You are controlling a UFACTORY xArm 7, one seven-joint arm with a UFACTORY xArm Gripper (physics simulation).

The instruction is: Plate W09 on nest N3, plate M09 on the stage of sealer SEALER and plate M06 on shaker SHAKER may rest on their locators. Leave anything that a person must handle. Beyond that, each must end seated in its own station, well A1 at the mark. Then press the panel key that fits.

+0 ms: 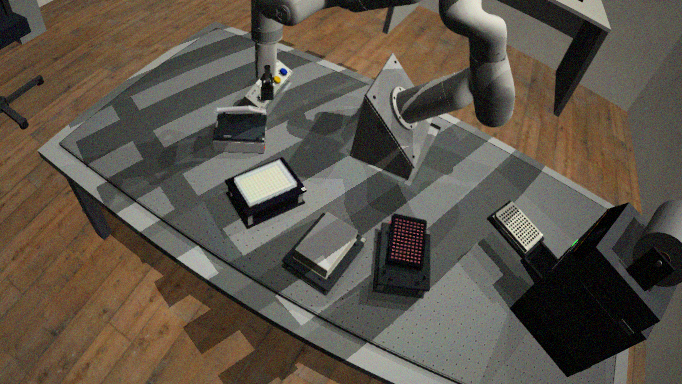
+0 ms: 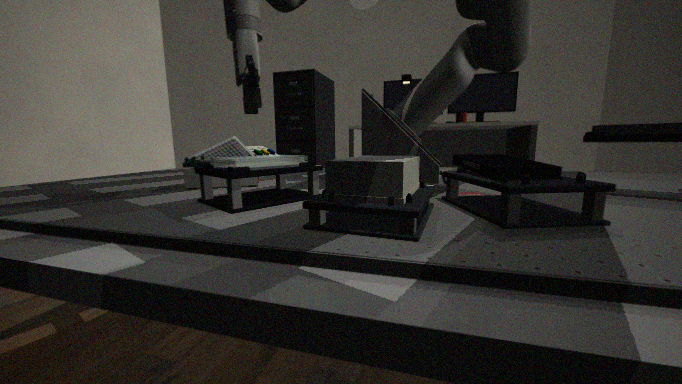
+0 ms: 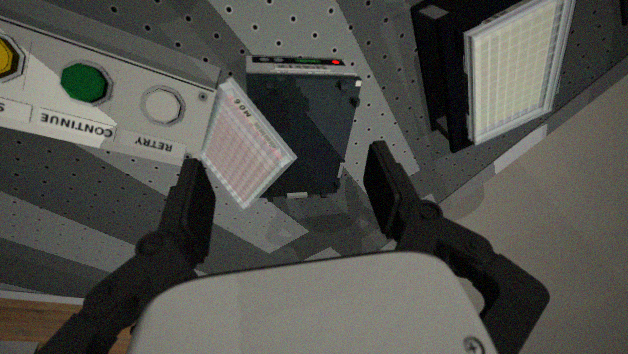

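Plate M06 [image 3: 247, 150] [image 2: 227, 147] [image 1: 241, 109], clear with pinkish wells, lies tilted and turned askew at the panel-side edge of the shaker [image 3: 315, 130] [image 1: 240, 129], overhanging it. Most of the dark deck is bare. My gripper [image 3: 289, 169] [image 1: 267, 97] [image 2: 252, 111] is open and empty, above the plate and shaker. A pale plate [image 1: 520, 227] is on the stage of the black sealer [image 1: 575, 310]. A dark plate with red wells [image 1: 407, 240] [image 2: 507, 167] sits toward the back of its nest [image 1: 400, 282] [image 2: 590, 186]. Their labels, and which nest is N3, are unreadable.
The key panel [image 3: 127, 82] [image 1: 254, 95] stands beside the shaker, with green CONTINUE [image 3: 84, 81], white RETRY [image 3: 161, 105], yellow [image 1: 277, 79] and blue [image 1: 283, 71] keys. A cream plate [image 1: 265, 182] [image 3: 517, 70] and a grey block-like plate [image 1: 327, 242] [image 2: 370, 177] rest on nests.
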